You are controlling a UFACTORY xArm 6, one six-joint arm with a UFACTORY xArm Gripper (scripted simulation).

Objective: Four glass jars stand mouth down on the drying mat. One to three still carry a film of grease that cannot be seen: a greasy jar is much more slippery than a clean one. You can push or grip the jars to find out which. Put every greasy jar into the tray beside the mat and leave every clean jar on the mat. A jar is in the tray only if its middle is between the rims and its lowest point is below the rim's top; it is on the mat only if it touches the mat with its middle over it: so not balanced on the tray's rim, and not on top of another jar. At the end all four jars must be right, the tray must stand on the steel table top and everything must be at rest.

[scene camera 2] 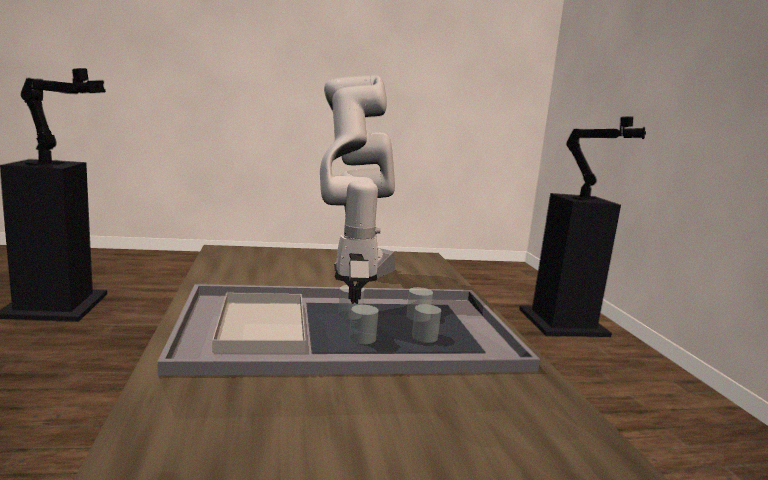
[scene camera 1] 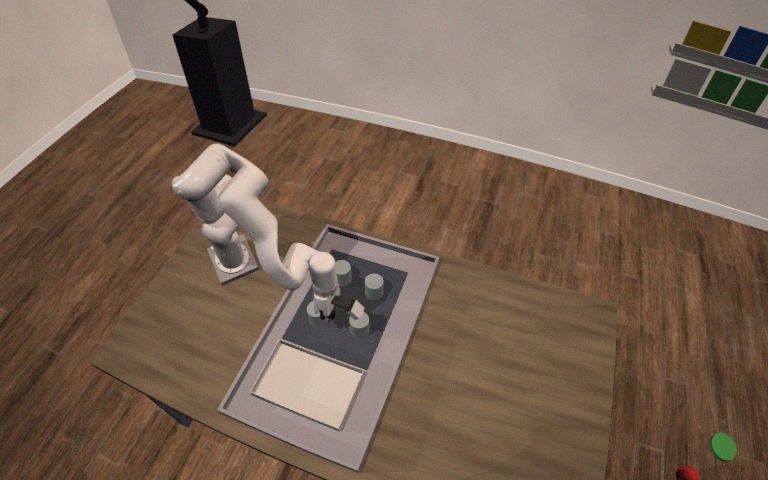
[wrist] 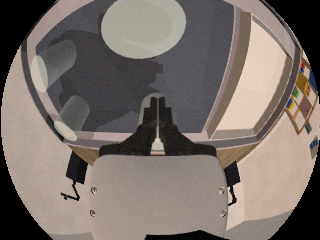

cream tray: scene camera 2 253, 322; scene camera 1; wrist
same spot on cream tray: point(wrist: 250, 97) = point(scene camera 1: 302, 378)
